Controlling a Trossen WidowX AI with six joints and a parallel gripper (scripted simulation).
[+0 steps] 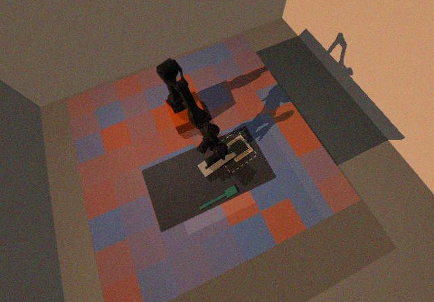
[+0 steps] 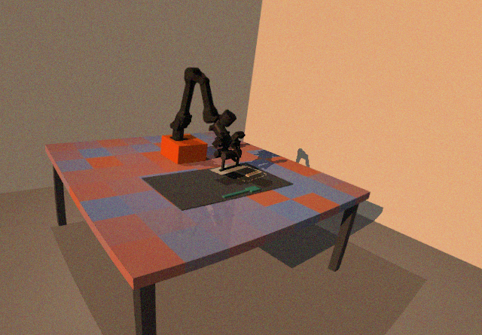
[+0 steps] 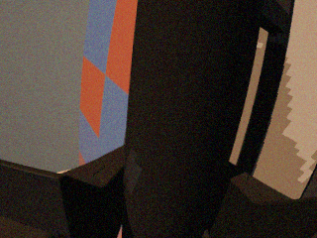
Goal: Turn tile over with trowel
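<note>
My gripper tip is now 1 cm short of the dark mat, 10 cm to the left of it and 11 cm above it. From my gripper tip the other things lie so: tile: 4 cm behind, 12 cm to the left, 9 cm below; trowel: 15 cm ahead, 8 cm to the right, 9 cm below.
</note>
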